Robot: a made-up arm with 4 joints. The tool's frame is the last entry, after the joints.
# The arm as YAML. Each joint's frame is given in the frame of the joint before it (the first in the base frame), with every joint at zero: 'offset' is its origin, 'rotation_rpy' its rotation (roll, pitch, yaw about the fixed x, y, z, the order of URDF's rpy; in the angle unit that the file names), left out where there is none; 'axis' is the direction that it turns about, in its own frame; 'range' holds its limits. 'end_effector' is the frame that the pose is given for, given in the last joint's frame.
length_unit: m
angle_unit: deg
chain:
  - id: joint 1
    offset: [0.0, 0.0, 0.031]
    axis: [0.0, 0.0, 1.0]
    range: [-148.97, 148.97]
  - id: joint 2
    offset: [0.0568, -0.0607, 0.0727]
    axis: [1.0, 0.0, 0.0]
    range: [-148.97, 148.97]
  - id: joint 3
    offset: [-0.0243, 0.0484, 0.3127]
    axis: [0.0, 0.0, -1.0]
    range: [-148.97, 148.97]
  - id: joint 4
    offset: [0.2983, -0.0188, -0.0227]
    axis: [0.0, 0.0, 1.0]
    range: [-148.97, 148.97]
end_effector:
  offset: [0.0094, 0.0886, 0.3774]
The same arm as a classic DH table. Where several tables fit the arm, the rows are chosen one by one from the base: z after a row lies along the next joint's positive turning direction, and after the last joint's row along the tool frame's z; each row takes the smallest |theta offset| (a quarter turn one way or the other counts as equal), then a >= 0, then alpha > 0; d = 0 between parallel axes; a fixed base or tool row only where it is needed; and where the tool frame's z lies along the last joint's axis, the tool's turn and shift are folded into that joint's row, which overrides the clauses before.
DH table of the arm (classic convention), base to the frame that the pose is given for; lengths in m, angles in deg. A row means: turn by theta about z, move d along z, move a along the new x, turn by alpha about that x. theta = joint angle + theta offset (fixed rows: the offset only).
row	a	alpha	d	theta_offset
joint 1	0.0607	-90	0.1037	-90
joint 2	-0.0484	-90	0.0325	0
joint 3	0.2989	180	0	-86.39
joint 4	0.0891	0	0	87.55
tool (fixed)	0	0	0.6674	-83.94
Joint limits (deg, base to tool): -148.97..148.97 -148.97..148.97 -148.97..148.97 -148.97..148.97

